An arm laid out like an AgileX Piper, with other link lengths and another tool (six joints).
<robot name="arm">
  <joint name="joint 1" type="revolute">
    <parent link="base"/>
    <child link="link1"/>
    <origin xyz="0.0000 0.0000 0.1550" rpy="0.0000 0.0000 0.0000"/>
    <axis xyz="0 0 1"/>
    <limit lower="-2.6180" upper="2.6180"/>
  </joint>
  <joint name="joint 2" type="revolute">
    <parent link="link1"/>
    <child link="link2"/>
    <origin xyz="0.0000 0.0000 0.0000" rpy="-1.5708 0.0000 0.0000"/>
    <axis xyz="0 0 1"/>
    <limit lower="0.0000" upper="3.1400"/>
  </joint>
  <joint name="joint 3" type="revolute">
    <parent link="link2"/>
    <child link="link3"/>
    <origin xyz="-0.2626 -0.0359 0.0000" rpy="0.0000 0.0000 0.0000"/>
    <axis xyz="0 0 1"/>
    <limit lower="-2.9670" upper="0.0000"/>
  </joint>
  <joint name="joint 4" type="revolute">
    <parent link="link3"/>
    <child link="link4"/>
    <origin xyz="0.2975 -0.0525 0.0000" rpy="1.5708 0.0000 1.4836"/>
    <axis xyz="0 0 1"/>
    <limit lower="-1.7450" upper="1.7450"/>
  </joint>
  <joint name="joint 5" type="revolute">
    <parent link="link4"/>
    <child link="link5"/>
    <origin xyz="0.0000 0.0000 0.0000" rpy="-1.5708 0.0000 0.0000"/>
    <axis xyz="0 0 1"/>
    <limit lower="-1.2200" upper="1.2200"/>
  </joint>
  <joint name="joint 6" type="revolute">
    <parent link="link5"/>
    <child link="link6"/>
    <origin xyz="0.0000 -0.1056 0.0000" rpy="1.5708 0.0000 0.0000"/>
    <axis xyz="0 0 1"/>
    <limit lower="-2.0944" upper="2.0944"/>
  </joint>
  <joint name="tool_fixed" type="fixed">
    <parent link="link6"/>
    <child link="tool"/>
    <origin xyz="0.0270 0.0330 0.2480" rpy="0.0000 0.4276 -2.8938"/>
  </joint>
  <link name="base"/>
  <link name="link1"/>
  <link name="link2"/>
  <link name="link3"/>
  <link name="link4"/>
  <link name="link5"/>
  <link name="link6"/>
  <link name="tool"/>
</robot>
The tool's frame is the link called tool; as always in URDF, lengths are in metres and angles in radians.
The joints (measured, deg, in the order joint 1, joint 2, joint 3, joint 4, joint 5, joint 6), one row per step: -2.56, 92.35, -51.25, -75.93, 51.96, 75.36; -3.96, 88.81, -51.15, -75.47, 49.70, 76.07; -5.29, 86.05, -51.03, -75.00, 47.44, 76.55; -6.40, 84.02, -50.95, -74.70, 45.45, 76.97; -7.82, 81.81, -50.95, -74.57, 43.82, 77.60; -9.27, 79.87, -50.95, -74.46, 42.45, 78.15; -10.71, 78.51, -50.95, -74.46, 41.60, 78.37; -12.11, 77.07, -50.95, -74.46, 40.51, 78.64; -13.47, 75.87, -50.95, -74.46, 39.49, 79.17; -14.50, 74.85, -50.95, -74.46, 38.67, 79.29; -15.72, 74.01, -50.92, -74.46, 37.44, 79.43; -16.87, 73.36, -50.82, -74.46, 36.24, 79.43; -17.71, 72.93, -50.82, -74.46, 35.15, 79.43; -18.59, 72.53, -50.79, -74.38, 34.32, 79.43; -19.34, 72.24, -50.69, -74.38, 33.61, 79.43
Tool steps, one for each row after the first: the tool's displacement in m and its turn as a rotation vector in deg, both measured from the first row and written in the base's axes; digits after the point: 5 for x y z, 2 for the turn. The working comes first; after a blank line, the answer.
Tool pose at each row, in the base's axes (x y z in m, rotation vector in deg; the steps are taken from these numbers as rounded here): 0.42852, -0.26616, 0.04119, 104.38, -33.20, 74.09; 0.43742, -0.26735, 0.06284, 102.98, -37.13, 78.35; 0.44433, -0.26804, 0.07971, 101.98, -40.22, 81.85; 0.45011, -0.26836, 0.09296, 101.20, -42.48, 84.70; 0.45328, -0.27293, 0.11015, 99.53, -45.08, 87.47; 0.45420, -0.27883, 0.12593, 97.79, -47.40, 89.73; 0.45181, -0.28691, 0.13752, 96.20, -49.01, 90.91; 0.45039, -0.29368, 0.15003, 94.63, -50.55, 92.42; 0.44857, -0.30031, 0.16080, 93.06, -52.23, 93.73; 0.44699, -0.30514, 0.16999, 91.91, -53.15, 94.79; 0.44611, -0.30980, 0.17753, 90.99, -54.04, 95.89; 0.44500, -0.31396, 0.18279, 90.36, -54.63, 96.71; 0.44545, -0.31624, 0.18711, 89.98, -55.00, 97.54; 0.44422, -0.31966, 0.19063, 89.48, -55.53, 98.03; 0.44291, -0.32256, 0.19265, 89.14, -55.86, 98.35

0.00890, -0.00119, 0.02165, 1.65, -4.64, -0.22; 0.01581, -0.00188, 0.03852, 3.13, -8.33, -0.18; 0.02159, -0.00220, 0.05177, 4.27, -11.21, 0.04; 0.02476, -0.00677, 0.06896, 5.02, -14.42, -0.31; 0.02568, -0.01267, 0.08474, 5.53, -17.22, -0.81; 0.02329, -0.02075, 0.09633, 5.58, -19.04, -1.53; 0.02187, -0.02752, 0.10884, 5.69, -21.05, -2.00; 0.02005, -0.03415, 0.11961, 5.88, -22.98, -2.63; 0.01847, -0.03898, 0.12880, 5.87, -24.35, -2.89; 0.01759, -0.04364, 0.13634, 6.01, -25.66, -3.00; 0.01648, -0.04780, 0.14160, 6.11, -26.59, -3.03; 0.01693, -0.05008, 0.14592, 6.26, -27.37, -2.84; 0.01570, -0.05350, 0.14944, 6.35, -28.03, -2.98; 0.01439, -0.05640, 0.15146, 6.40, -28.46, -3.06
